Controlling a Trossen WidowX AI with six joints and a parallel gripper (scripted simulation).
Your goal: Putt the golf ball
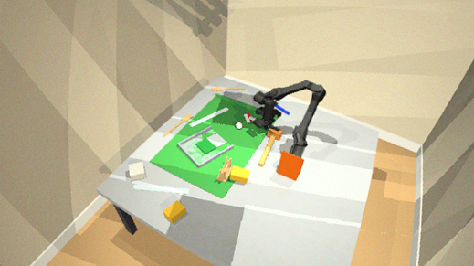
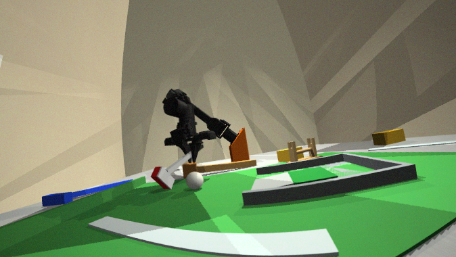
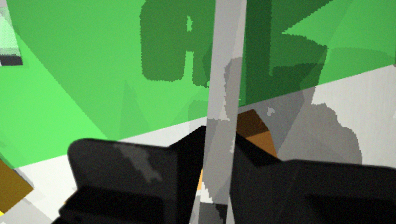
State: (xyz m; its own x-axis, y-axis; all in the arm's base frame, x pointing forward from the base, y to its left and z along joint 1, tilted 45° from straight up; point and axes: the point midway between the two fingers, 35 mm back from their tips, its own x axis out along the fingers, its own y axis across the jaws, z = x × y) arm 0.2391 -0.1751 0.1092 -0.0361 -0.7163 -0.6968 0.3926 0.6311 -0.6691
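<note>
Right now my gripper tip is 50 mm short of the red putter, 20 mm to the left of it and 10 mm below it. From my gripper tip the other things lie so: white golf ball (170 mm ahead, 30 mm below, 20 mm to the left); blue putter (320 mm to the right, 80 mm ahead, 40 mm below).
</note>
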